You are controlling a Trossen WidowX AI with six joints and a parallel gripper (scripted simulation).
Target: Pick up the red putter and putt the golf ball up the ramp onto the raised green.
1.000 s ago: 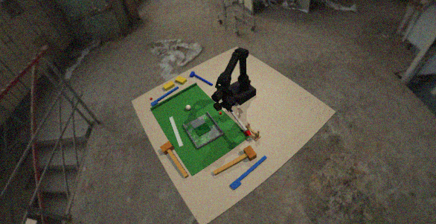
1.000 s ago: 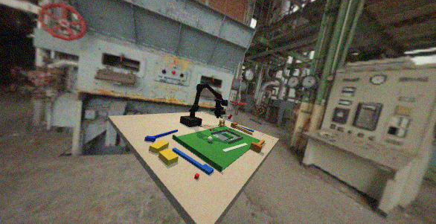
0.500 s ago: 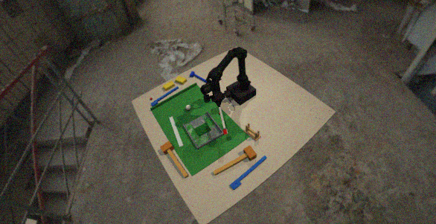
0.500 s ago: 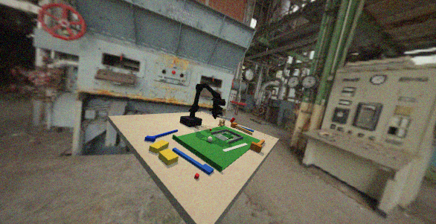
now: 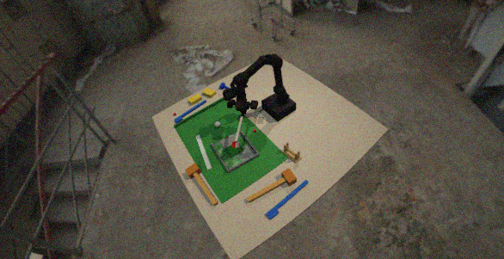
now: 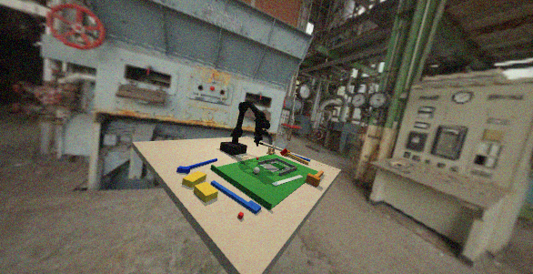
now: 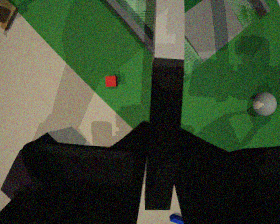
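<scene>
My gripper tip is 100 mm to the right of the red putter, 70 mm short of it and 10 mm below it. Also, from my gripper tip: white bar 340 mm ahead, 130 mm below, 40 mm to the left; white golf ball 170 mm ahead, 120 mm to the right, 110 mm below; blue putter 420 mm to the right, 120 mm below, 50 mm behind.
</scene>
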